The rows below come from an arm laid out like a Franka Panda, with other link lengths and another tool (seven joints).
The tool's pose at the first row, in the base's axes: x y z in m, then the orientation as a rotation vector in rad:
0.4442, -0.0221, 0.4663, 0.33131, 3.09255, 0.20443
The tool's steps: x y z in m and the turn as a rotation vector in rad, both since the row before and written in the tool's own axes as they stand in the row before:
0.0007, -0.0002, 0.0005, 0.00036, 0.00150, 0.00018
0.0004, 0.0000, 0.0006, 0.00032, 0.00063, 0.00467
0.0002, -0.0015, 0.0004, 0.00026, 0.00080, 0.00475
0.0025, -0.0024, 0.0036, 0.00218, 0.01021, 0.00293
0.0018, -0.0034, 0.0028, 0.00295, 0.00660, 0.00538
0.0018, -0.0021, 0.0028, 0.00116, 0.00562, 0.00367
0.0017, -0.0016, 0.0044, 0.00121, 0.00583, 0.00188
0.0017, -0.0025, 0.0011, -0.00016, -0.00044, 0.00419
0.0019, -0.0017, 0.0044, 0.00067, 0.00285, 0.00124
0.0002, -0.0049, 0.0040, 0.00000, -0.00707, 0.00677
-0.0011, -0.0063, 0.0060, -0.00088, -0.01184, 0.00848
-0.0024, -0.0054, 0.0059, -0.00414, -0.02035, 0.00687
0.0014, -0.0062, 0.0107, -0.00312, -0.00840, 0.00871
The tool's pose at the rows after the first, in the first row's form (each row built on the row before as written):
0.4435, -0.0221, 0.4658, 0.33160, 3.09408, 0.20422
0.4431, -0.0219, 0.4652, 0.33887, 3.09428, 0.20397
0.4426, -0.0233, 0.4646, 0.34626, 3.09461, 0.20386
0.4398, -0.0246, 0.4607, 0.35095, 3.10479, 0.20298
0.4374, -0.0271, 0.4575, 0.35948, 3.11129, 0.20006
0.4352, -0.0284, 0.4545, -0.36469, -3.11124, -0.19931
0.4332, -0.0290, 0.4500, -0.36633, -3.10503, -0.19811
0.4310, -0.0309, 0.4486, -0.37290, -3.10443, -0.19826
0.4288, -0.0315, 0.4441, -0.37418, -3.10131, -0.19756
0.4275, -0.0357, 0.4395, -0.38618, -3.10654, -0.19658
0.4271, -0.0413, 0.4327, 0.40034, 3.10345, 0.19554
0.4282, -0.0464, 0.4262, 0.41031, 3.08162, 0.19665
0.4257, -0.0507, 0.4148, 0.42340, 3.07141, 0.19940

